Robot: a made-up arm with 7 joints. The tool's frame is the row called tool. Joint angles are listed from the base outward. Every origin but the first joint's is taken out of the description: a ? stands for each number. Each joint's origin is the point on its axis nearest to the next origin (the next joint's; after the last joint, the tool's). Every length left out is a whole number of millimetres.
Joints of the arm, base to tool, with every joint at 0 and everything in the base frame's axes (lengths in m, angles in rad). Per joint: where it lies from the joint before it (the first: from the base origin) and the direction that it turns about. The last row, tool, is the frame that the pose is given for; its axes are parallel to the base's.
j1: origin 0 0.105 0 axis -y
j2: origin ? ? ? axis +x
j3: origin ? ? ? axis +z
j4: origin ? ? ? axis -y
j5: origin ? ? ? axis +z
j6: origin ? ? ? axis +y
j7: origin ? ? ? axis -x
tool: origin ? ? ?
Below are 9 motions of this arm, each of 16 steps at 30 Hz.
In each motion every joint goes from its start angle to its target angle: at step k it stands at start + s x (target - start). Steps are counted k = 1, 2, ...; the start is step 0. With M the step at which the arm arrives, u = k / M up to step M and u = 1 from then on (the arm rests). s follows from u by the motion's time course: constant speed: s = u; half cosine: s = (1 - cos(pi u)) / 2; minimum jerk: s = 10 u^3 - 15 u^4 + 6 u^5.
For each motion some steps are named. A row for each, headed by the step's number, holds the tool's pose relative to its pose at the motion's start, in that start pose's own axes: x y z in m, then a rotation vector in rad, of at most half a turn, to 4 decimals.
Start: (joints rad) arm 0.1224 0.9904 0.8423 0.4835 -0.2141 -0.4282 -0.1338
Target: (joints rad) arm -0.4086 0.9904 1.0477 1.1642 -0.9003 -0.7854 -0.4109
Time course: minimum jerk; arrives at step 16
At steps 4, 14, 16:
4: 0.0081 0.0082 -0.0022 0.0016 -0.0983 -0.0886
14: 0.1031 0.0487 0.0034 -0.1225 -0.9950 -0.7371
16: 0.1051 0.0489 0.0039 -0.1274 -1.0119 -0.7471

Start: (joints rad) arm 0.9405 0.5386 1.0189 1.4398 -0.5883 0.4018 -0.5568
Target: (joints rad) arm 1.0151 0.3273 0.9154 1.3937 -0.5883 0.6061 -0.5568
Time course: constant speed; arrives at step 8
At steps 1, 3, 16:
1: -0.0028 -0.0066 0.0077 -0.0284 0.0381 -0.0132
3: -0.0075 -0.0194 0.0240 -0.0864 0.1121 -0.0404
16: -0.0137 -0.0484 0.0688 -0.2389 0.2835 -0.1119

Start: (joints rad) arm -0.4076 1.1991 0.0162 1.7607 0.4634 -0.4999 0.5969
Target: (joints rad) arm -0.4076 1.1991 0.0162 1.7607 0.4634 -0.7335 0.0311
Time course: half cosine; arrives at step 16
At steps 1, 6, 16:
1: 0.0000 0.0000 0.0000 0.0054 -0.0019 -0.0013
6: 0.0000 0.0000 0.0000 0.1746 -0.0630 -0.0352
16: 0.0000 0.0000 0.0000 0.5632 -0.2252 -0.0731

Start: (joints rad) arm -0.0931 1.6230 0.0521 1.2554 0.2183 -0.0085 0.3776
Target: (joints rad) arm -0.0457 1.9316 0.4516 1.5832 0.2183 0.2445 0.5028
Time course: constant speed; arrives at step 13
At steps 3, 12, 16:
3: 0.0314 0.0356 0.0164 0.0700 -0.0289 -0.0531
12: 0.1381 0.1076 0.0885 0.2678 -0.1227 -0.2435
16: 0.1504 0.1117 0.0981 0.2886 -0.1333 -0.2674

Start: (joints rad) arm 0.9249 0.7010 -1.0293 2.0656 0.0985 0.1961 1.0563
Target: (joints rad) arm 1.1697 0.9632 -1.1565 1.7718 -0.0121 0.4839 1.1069
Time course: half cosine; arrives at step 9
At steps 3, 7, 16:
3: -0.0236 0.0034 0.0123 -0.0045 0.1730 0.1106
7: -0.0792 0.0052 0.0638 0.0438 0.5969 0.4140
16: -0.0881 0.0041 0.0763 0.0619 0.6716 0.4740

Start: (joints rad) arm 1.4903 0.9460 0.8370 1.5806 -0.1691 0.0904 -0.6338
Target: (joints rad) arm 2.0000 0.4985 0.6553 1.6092 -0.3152 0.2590 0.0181
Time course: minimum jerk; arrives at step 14
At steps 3, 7, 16:
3: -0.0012 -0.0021 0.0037 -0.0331 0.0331 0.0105
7: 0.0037 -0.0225 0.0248 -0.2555 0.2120 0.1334
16: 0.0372 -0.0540 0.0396 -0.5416 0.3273 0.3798

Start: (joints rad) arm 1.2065 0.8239 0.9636 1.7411 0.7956 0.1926 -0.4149
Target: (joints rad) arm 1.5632 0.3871 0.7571 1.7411 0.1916 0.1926 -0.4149
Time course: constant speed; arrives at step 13
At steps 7, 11, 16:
7: -0.0438 -0.0133 0.0181 0.1145 0.0178 -0.0631
11: -0.0637 -0.0344 0.0288 0.1487 0.0325 -0.0900
16: -0.0714 -0.0483 0.0341 0.1578 0.0385 -0.1008

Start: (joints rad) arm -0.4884 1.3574 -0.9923 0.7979 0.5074 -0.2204 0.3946
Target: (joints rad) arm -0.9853 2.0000 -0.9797 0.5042 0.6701 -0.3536 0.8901
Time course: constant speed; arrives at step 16
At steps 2, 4, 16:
2: -0.0278 0.0133 0.0267 -0.0340 0.1019 -0.0136
4: -0.0502 0.0286 0.0562 -0.0650 0.2017 -0.0286
16: -0.0525 0.1504 0.2451 -0.1861 0.7533 -0.1653

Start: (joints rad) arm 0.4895 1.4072 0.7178 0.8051 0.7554 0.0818 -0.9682
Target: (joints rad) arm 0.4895 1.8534 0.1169 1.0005 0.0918 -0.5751 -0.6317
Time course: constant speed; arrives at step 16
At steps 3, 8, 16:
3: 0.0243 -0.0148 0.0132 -0.1430 -0.3010 -0.0151
8: 0.0558 -0.0345 0.0381 -0.4239 -0.7898 -0.0752
16: 0.0837 -0.0526 0.0761 -0.9706 -1.5019 -0.3011

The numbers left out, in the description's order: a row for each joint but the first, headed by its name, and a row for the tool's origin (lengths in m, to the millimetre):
j2: 0 0 0
j3: 0 0 -0.212
j4: 0 0 0
j5: 0 0 -0.257
j6: 0 0 0
j7: 0 0 0
tool: 0 0 0

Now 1 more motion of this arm.
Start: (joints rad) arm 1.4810 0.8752 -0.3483 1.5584 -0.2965 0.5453 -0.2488
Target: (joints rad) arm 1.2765 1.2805 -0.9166 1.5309 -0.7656 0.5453 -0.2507
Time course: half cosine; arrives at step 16
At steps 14, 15, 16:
14: -0.1089 -0.0792 0.0893 -0.3082 -0.3134 -0.9733
15: -0.1133 -0.0798 0.0928 -0.3200 -0.3262 -0.9992
16: -0.1147 -0.0799 0.0940 -0.3241 -0.3306 -1.0080

